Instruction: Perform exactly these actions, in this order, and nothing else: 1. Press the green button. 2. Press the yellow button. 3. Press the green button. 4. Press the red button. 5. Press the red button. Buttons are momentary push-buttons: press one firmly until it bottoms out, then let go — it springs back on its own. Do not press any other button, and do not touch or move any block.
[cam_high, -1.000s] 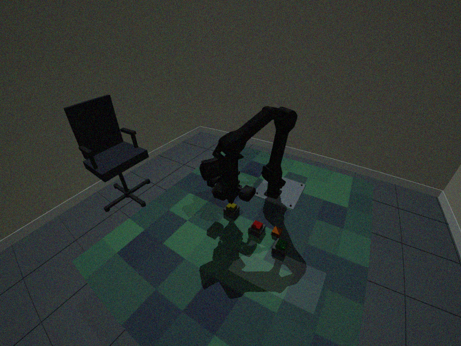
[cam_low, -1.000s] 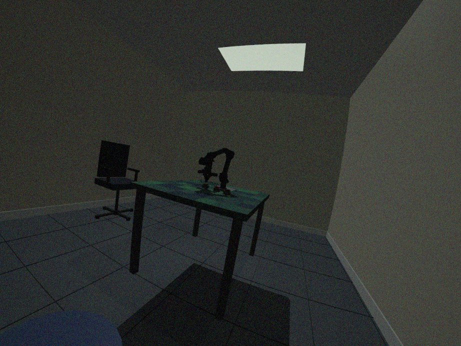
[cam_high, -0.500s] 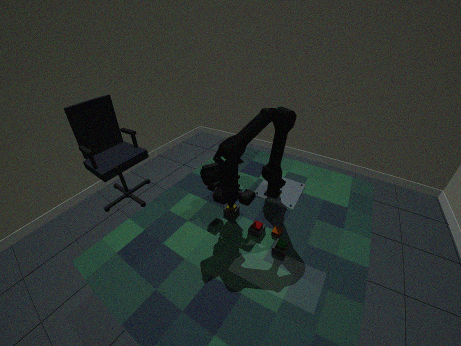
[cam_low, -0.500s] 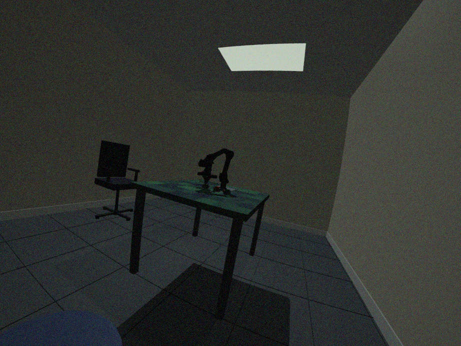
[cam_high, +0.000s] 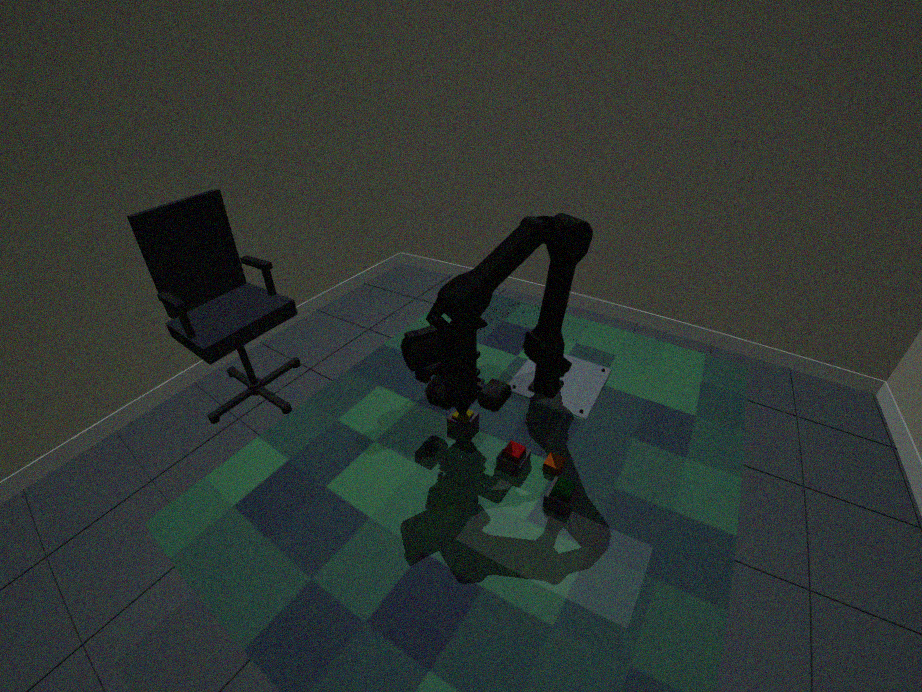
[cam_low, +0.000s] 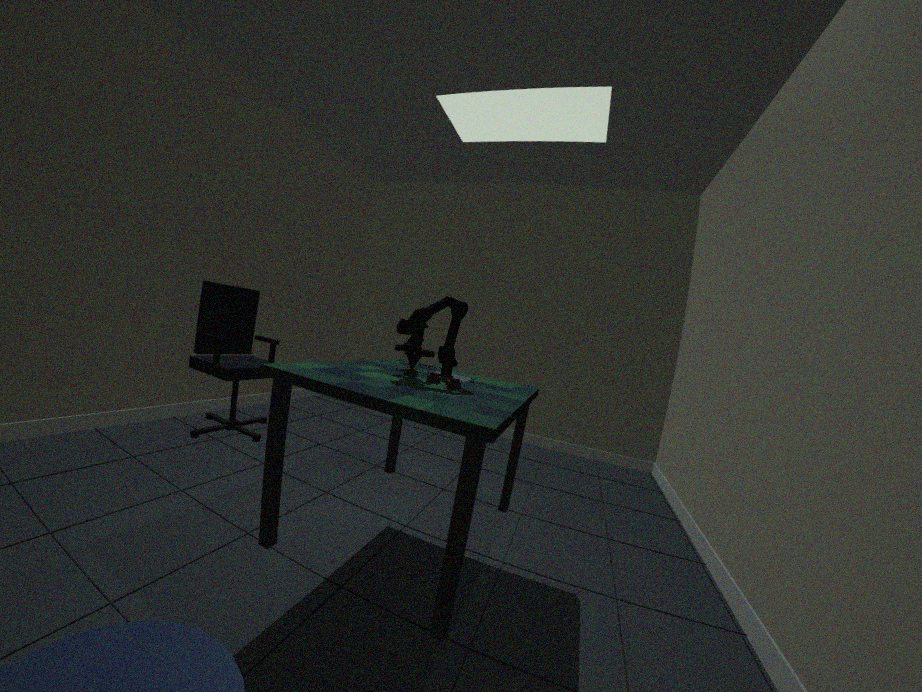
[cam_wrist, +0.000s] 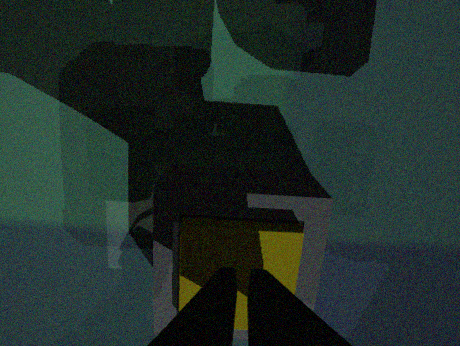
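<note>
Right now the yellow button is 10 mm below my gripper tip. Also, from my gripper tip: red button 30 mm ahead, 140 mm to the left; orange button 210 mm to the left, 20 mm below; green button 60 mm ahead, 250 mm to the left.
</note>
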